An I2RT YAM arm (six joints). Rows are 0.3 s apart.
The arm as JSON. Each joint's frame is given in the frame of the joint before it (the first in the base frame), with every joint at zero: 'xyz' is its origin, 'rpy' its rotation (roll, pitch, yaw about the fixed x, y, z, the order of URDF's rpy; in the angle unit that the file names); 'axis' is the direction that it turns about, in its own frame. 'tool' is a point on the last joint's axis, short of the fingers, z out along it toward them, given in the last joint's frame.
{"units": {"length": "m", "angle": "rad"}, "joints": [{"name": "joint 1", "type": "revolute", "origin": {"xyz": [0.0, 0.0, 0.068], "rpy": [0.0, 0.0, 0.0]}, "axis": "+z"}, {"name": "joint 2", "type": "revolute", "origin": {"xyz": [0.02, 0.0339, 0.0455], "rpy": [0.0, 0.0, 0.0]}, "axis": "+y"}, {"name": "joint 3", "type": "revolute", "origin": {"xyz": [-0.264, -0.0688, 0.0], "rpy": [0.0, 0.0, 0.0]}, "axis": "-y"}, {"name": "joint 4", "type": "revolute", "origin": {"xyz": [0.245, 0.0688, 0.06], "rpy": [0.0, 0.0, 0.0]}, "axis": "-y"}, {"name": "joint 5", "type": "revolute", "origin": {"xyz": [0.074, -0.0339, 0.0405], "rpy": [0.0, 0.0, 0.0]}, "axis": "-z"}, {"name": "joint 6", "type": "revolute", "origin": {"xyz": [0.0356, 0.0, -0.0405], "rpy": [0.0, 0.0, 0.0]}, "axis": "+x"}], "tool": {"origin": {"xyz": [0.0, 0.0, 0.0], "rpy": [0.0, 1.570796, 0.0]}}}
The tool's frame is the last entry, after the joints.
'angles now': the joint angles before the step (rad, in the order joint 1, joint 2, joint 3, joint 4, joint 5, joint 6). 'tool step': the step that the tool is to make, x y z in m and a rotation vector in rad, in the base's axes. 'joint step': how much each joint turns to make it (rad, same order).
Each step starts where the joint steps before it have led.
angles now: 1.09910, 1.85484, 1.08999, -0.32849, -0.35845, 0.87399
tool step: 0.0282, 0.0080, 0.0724, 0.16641, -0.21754, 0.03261
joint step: -0.05215, -0.08786, 0.15124, -0.03438, 0.04716, -0.13922
